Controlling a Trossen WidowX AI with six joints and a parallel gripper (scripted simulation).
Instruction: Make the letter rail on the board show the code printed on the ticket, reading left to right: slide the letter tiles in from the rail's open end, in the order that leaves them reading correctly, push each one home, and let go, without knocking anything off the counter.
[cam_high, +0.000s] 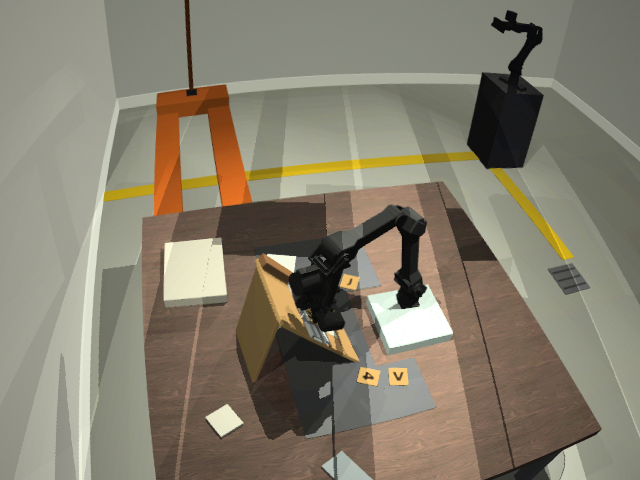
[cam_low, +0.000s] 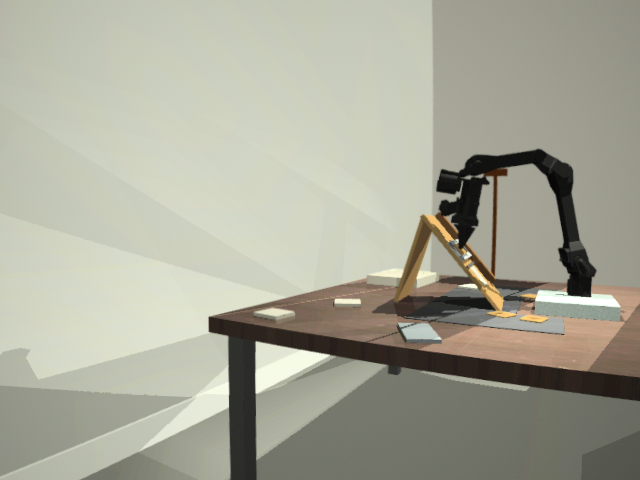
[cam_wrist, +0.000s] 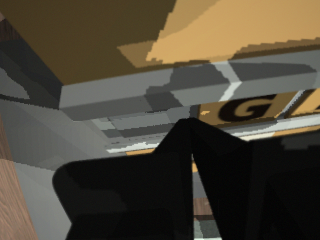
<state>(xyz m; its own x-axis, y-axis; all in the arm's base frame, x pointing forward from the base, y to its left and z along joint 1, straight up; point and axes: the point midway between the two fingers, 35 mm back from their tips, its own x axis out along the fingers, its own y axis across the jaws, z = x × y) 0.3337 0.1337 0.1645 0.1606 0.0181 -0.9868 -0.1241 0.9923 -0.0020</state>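
My gripper tip is 80 mm above the white ticket, 50 mm to the left of it and 40 mm past it. Round my gripper tip: white card (390 mm to the right, 160 mm below, 30 mm ahead); grey-blue pad (410 mm to the left, 170 mm below, 20 mm behind); grey mat (170 mm below, 140 mm behind, 110 mm to the right).
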